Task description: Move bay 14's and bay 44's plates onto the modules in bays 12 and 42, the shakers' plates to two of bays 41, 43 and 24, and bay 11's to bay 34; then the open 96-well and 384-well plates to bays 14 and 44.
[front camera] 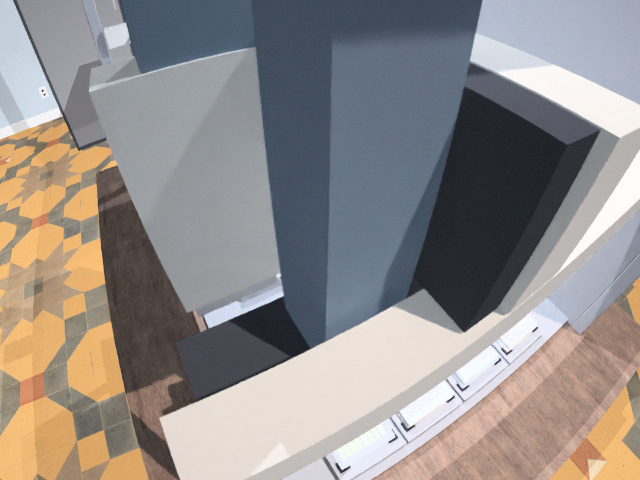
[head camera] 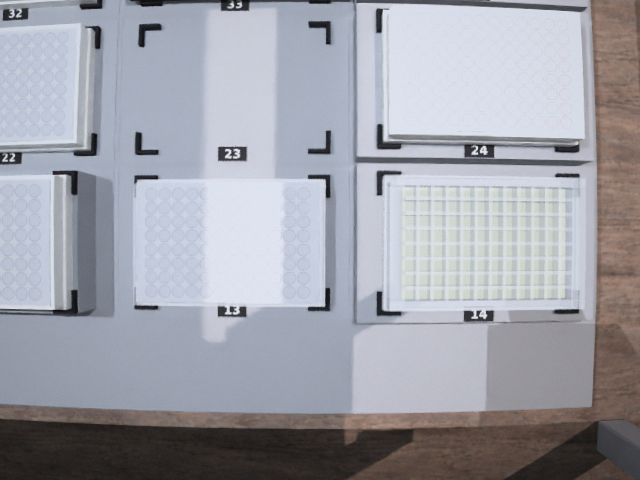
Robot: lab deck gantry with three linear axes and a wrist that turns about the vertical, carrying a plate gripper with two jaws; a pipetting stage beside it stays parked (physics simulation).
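Frame: origin at the robot's base, x back, y right, z up, level; millimetres.
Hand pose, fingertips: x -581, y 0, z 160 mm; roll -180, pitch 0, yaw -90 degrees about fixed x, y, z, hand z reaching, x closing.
Things, the pixels of their centre, and the offset from my fingertips. "spot": a spot on its surface instead.
- clear cover, body centre: [head camera: 484,243] [front camera: 344,414] dx +25, dy -43, dz -138 mm
- nearer, body centre: [front camera: 457,342] dx +25, dy -257, dz -138 mm
- farther, body centre: [front camera: 498,311] dx +25, dy -364, dz -138 mm
- raised grey block, surface spot: [head camera: 95,242] spot: dx +286, dy -43, dz -159 mm
- Bay 23, surface spot: [head camera: 165,93] spot: dx +237, dy -147, dz -160 mm
A plate with pale green square wells under a clear cover [head camera: 483,242] [front camera: 364,444] sits within the corner brackets of bay 14. A white round-well plate [head camera: 480,72] [front camera: 429,405] sits in bay 24, with its upper part slightly offset from the layer below. In the front view, two further white plates, one nearer [front camera: 478,367] and one farther [front camera: 519,333], sit in the same row beyond it. At the left of the head view, part of a white round-well plate [head camera: 23,242] stands on a raised grey block [head camera: 95,242]. The gripper's jaws show in neither view.
A white round-well plate [head camera: 175,242] sits in bay 13, and part of another [head camera: 41,85] in bay 22. Bay 23 [head camera: 165,93] holds no plate. In the front view a blue column [front camera: 382,180], pale housing [front camera: 196,180], black housing [front camera: 496,196] and cream beam [front camera: 336,387] hide most of the deck.
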